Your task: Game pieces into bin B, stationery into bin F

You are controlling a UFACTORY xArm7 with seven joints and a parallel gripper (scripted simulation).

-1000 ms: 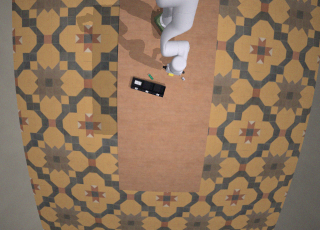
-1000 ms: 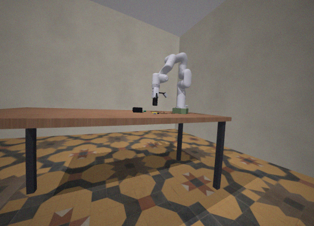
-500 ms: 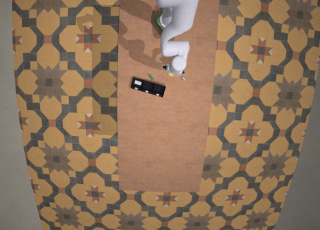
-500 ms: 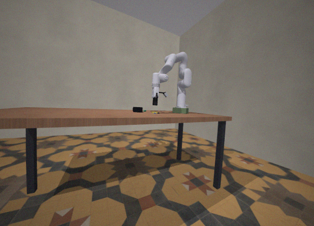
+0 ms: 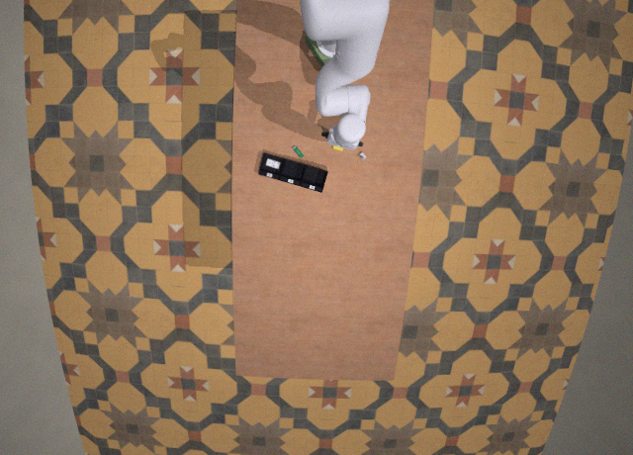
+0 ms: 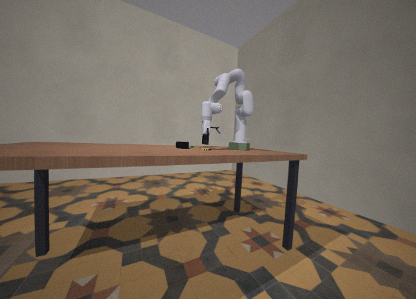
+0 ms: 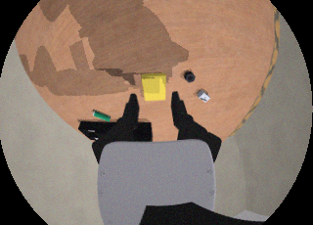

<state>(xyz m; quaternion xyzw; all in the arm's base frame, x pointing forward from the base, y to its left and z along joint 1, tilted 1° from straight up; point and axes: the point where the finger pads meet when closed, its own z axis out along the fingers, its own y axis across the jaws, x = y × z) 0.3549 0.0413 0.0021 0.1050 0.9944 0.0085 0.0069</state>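
Right now the yellow block is 5 cm below my hand. The rest, counted from my hand: green piece: 4 cm ahead, 16 cm to the right, 5 cm below; black piece: 1 cm behind, 6 cm to the left, 5 cm below; pale piece: 5 cm ahead, 10 cm to the left, 5 cm below.
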